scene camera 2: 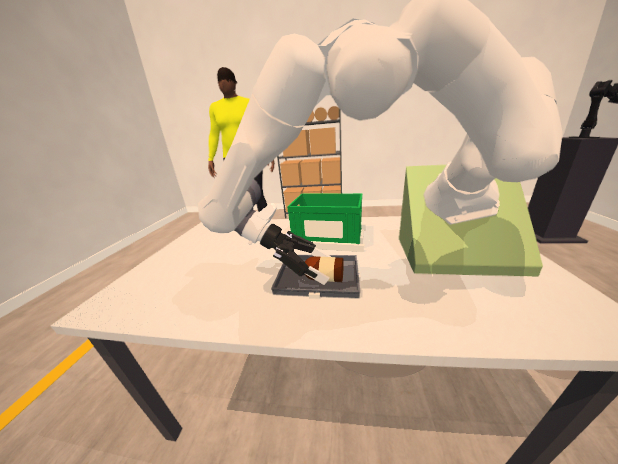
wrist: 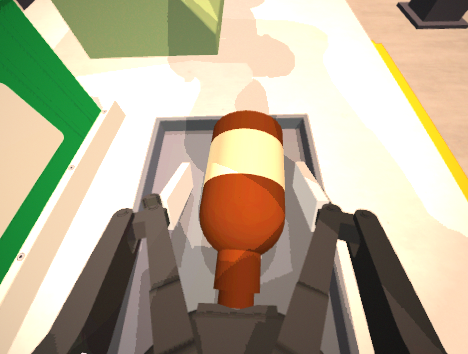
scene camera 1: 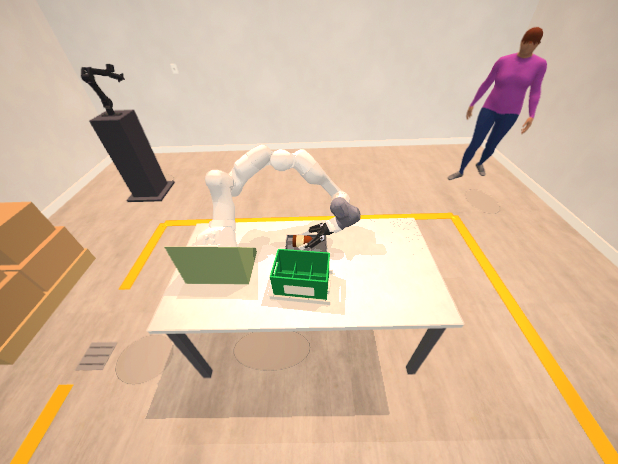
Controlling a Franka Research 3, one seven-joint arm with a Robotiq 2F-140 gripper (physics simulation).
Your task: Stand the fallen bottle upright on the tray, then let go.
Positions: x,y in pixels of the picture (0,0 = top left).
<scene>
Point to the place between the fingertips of my gripper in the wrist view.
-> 242,174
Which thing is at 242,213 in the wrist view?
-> A brown bottle.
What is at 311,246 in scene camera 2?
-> My gripper.
</scene>
